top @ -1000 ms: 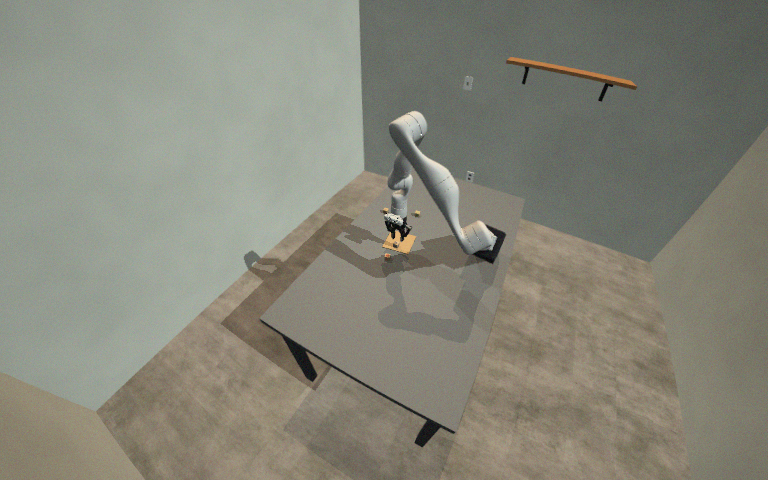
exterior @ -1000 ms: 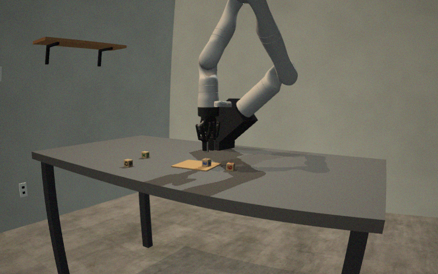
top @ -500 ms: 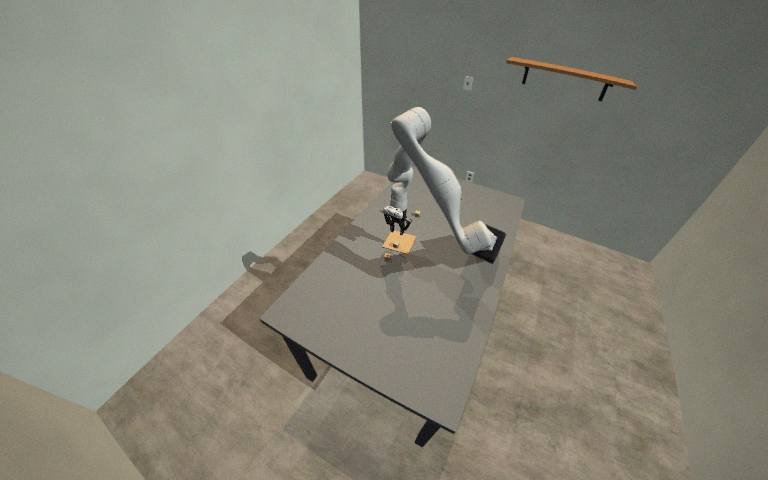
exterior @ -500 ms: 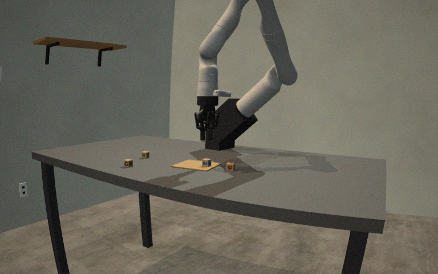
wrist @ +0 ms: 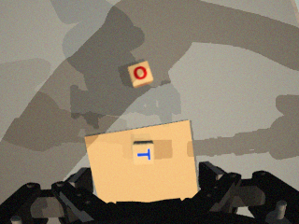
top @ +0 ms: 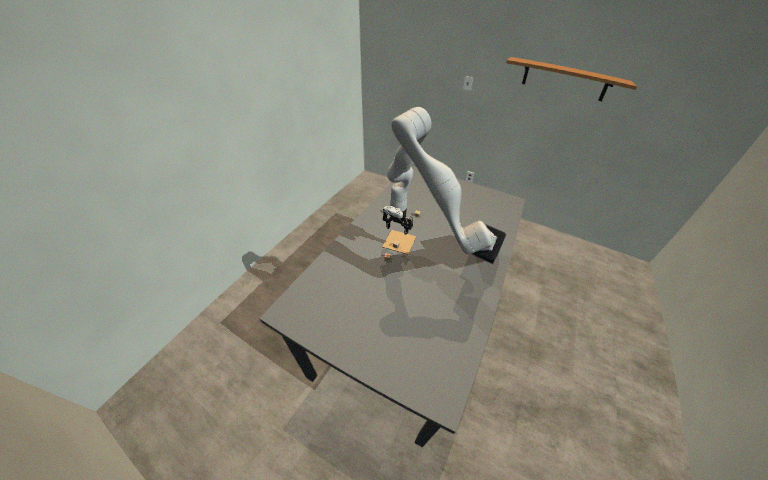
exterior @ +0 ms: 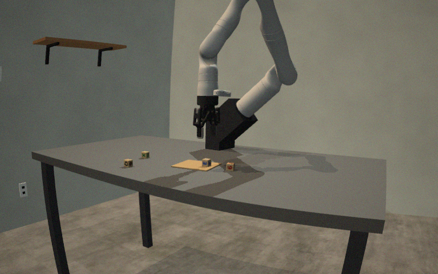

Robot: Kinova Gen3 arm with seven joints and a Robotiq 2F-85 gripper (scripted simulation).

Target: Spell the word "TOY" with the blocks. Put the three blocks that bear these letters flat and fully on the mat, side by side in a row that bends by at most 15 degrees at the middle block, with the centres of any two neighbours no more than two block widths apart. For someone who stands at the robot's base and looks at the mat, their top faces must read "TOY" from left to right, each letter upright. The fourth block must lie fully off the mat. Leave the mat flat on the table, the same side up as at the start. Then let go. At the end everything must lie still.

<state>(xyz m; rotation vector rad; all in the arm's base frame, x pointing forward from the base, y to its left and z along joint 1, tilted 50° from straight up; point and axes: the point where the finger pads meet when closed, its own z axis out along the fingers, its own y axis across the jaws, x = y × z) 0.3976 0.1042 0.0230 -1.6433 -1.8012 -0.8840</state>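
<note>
Right now my hand is 10 cm to the right of the block, 10 cm above it and 1 cm past it. Also, from my hand: tan mat 11 cm below, 4 cm to the right.
</note>
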